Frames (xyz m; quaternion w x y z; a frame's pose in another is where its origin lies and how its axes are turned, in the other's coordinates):
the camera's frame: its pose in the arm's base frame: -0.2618 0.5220 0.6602 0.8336 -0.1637 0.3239 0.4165
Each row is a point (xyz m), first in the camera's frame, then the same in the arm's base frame.
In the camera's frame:
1: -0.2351 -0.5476 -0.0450
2: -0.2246 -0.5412 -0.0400
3: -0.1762 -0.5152 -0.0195
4: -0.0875 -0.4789 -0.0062
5: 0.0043 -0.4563 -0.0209
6: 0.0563 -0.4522 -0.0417
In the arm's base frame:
1: 0.0541 0.0310 0.7878
2: 0.0557 0.0437 0.7843
3: 0.0646 0.0989 0.7666
4: 0.0802 0.1801 0.7163
5: 0.0969 0.2396 0.6433
6: 0.1083 0.2614 0.5928

